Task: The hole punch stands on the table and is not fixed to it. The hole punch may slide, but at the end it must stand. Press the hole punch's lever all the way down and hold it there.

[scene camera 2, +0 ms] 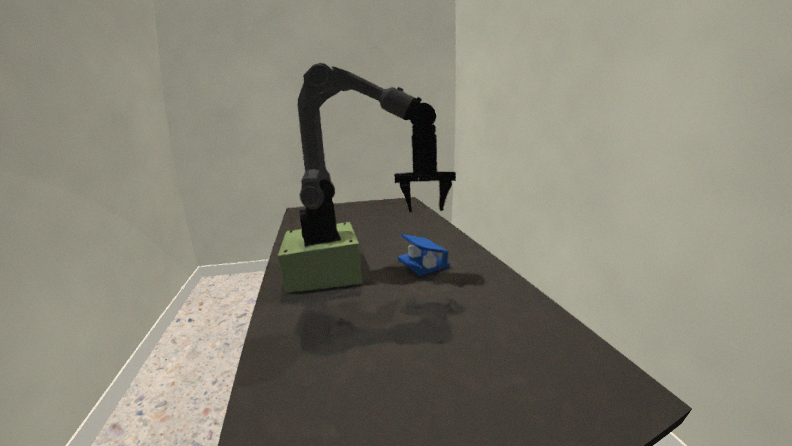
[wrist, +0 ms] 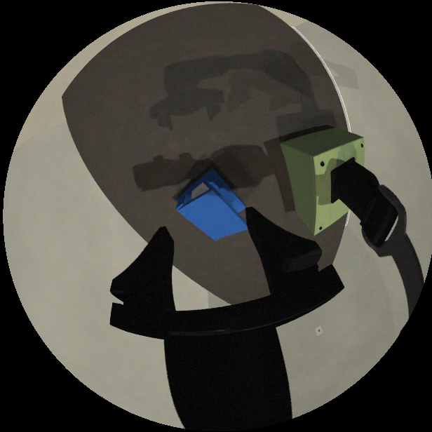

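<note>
The blue hole punch (scene camera 2: pixel 423 257) (wrist: pixel 212 212) stands upright on the dark table (scene camera 2: pixel 443 387) (wrist: pixel 125 125). Its lever (scene camera 2: pixel 423 243) (wrist: pixel 215 216) is raised and slants, with its free end high toward the green block and the lower end at the right in the scene view. Pale round parts show under the lever. My gripper (scene camera 2: pixel 426 210) (wrist: pixel 206 225) is open and empty and points straight down. It hangs above the hole punch with a clear gap to the lever and does not touch it.
The green base block (scene camera 2: pixel 321 268) (wrist: pixel 300 190) carries the arm and stands left of the hole punch in the scene view. The table's long edge runs past the hole punch on its other side. Shadows of the arm lie on the table.
</note>
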